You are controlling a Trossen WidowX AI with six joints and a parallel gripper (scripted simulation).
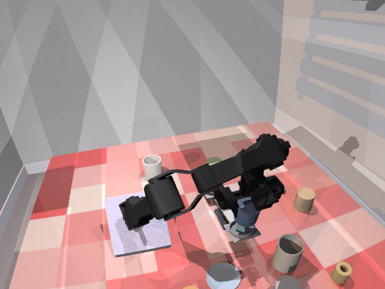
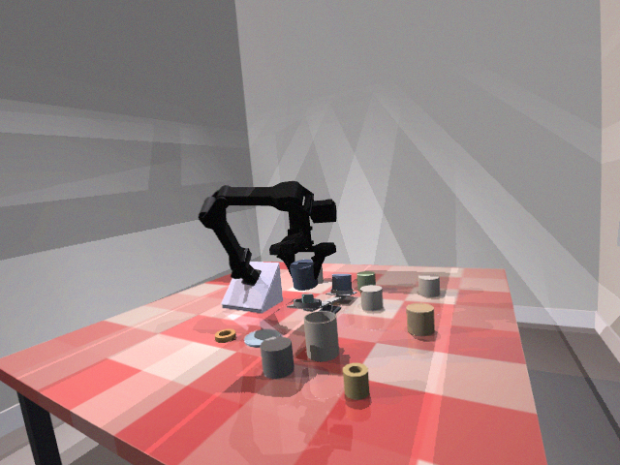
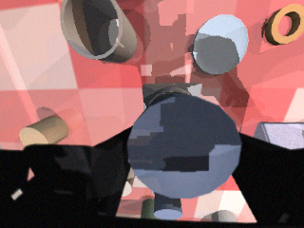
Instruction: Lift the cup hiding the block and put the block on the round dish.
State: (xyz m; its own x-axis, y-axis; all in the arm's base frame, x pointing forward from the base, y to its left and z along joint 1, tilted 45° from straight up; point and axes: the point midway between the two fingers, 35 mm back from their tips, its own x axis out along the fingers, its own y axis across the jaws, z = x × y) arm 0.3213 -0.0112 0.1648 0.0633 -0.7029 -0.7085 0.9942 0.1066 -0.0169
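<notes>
The brown ring lies 200 mm behind my gripper tip, 140 mm to the right of it and 150 mm below it. The rest, counted from my gripper tip: teal block: 10 mm to the left, 70 mm below; balance: 10 mm behind, 140 mm to the left, 120 mm below; blue cup: 20 mm to the right, 10 mm above.
</notes>
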